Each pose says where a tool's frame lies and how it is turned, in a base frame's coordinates. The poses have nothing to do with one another.
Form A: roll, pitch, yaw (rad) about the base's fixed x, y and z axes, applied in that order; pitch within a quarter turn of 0, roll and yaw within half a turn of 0; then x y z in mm.
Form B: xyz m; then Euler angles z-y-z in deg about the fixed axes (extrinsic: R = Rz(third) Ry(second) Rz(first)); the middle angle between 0 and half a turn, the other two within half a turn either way. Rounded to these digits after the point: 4 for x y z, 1 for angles.
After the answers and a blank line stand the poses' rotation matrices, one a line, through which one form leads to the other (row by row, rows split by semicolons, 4 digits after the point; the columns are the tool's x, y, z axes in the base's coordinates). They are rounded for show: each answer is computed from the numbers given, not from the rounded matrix.
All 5 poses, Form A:
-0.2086 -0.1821 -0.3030 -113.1 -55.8 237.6
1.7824 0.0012 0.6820 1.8 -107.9 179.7
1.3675 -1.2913 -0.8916 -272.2 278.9 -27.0
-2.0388 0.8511 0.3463 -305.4 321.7 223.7
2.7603 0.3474 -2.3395 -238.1 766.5 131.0
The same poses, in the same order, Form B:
-0.1131 -0.0558 0.2376 -131.6 15.8 113.2
0.0018 -0.1079 0.1797 89.9 102.1 -50.9
-0.2722 0.2789 -0.0270 164.3 86.8 -152.3
-0.3054 0.3217 0.2237 -38.0 107.3 130.7
-0.2381 0.7665 0.1310 45.8 150.8 95.6

0.9387 0.3277 -0.1073; -0.2935 0.9226 0.2505; 0.1811 -0.2037 0.9621
0.7763 0.1333 0.6161; 0.6303 -0.1623 -0.7592; -0.0012 0.9777 -0.2100
0.1733 -0.4343 -0.8840; -0.2146 0.8593 -0.4642; 0.9612 0.2702 0.0557
0.6200 -0.4782 -0.6220; 0.2237 -0.6521 0.7243; -0.7520 -0.5883 -0.2973
-0.6537 -0.7553 -0.0478; -0.6759 0.5542 0.4858; -0.3405 0.3499 -0.8727

